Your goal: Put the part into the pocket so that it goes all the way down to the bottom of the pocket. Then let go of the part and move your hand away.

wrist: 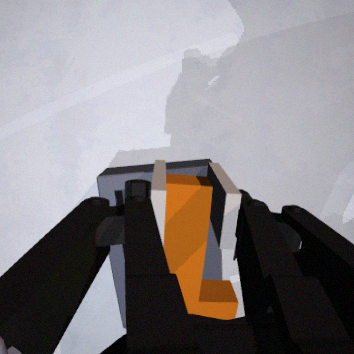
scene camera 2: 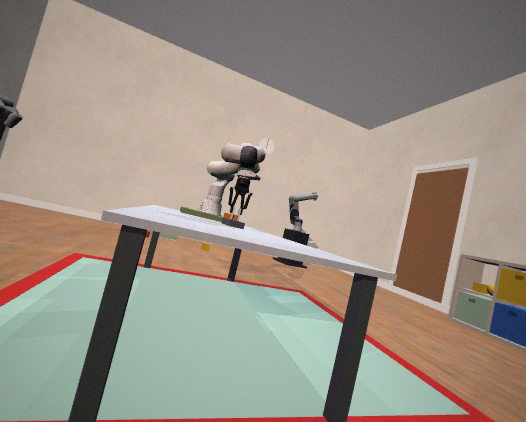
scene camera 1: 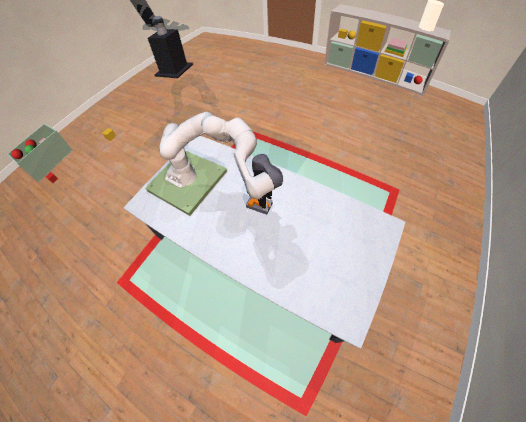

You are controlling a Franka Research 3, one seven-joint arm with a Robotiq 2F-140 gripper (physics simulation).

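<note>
The orange part [scene camera 1: 253, 203] [scene camera 2: 230, 216] [wrist: 187, 225] has a long arm and a short side leg. It is over the grey pocket block [scene camera 1: 258, 210] [scene camera 2: 234, 224] [wrist: 111, 184], very low, at about the height of its rim. Whether its underside is inside the pocket cannot be told. My gripper [scene camera 1: 264, 203] [scene camera 2: 236, 217] [wrist: 185, 180] is shut on the part, with a pale pad on each side of the long arm. In the wrist view the fingers and the part hide much of the pocket and its floor.
The pocket block stands on the white table [scene camera 1: 345, 260] [scene camera 2: 300, 249]. The green base plate [scene camera 1: 202, 187] [scene camera 2: 192, 212] under the arm lies on the same table, to the left of the block in scene camera 1. A shelf unit [scene camera 1: 389, 15] stands by the far wall.
</note>
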